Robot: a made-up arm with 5 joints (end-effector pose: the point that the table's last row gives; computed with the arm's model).
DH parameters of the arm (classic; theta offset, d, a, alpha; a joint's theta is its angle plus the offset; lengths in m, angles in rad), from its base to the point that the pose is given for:
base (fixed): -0.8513 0 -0.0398 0
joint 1: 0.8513 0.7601 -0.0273 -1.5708
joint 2: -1.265 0 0.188 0
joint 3: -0.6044 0 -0.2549 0
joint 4: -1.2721 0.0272 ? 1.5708
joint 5: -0.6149 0 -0.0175 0
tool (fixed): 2.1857 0.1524 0 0
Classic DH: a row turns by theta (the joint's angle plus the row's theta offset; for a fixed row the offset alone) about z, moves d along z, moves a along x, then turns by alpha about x.
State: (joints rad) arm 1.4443 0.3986 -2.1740 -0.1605 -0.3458
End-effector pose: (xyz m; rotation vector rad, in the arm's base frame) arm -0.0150 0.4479 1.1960 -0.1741 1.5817 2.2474
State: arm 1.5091 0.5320 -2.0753 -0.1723 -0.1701
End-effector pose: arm -0.0355 0.5221 1.1006 -0.1055 1.9451 2.2373
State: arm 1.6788 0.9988 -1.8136 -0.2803 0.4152
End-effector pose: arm -0.1190 0.6013 0.7432 -0.3786 -2.4452 -1.4572
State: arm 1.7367 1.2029 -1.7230 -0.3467 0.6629
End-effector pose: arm -0.1426 0.5654 0.5987 -0.6345 -2.5007 -1.0927
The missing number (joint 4, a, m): -0.1134
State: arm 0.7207 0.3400 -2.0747 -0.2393 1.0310
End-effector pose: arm 0.2636 0.3113 1.2028 -1.3357 -0.9744 -2.4922
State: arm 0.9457 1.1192 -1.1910 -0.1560 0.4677
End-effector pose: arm 0.1911 0.3820 0.4308 1.6127 2.6517 0.3538
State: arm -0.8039 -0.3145 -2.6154 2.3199 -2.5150
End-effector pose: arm 0.0732 -0.0337 1.1320 -0.1876 2.6703 -0.6462
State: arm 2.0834 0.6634 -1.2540 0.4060 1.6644
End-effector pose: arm -0.2690 0.4368 0.5785 -1.6204 -2.4955 -0.1277
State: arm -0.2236 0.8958 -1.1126 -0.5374 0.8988
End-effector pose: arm 0.4399 -0.0532 0.5842 2.5907 0.5908 0.9485
